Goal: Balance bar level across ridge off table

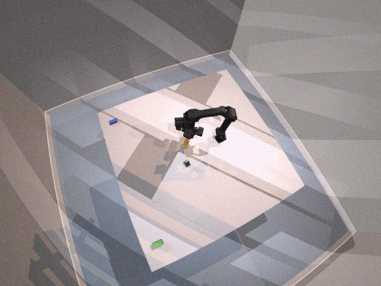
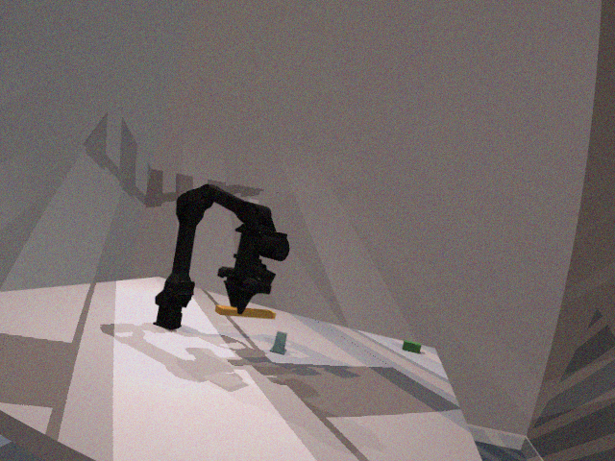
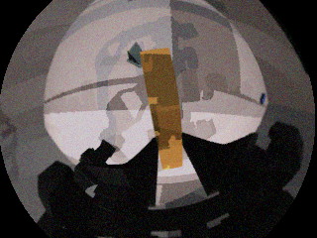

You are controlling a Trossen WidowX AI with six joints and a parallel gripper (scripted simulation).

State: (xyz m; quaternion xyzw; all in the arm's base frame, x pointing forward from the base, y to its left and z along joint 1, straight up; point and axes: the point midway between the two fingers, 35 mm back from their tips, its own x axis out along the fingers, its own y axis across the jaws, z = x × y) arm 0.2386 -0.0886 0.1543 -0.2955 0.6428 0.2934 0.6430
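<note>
The orange bar is 20 mm ahead of my gripper tip and 20 mm to the left of it. Also, from my gripper tip: blue block: 500 mm ahead, 410 mm to the right, 110 mm below; green block: 500 mm ahead, 590 mm to the left, 100 mm below.
</note>
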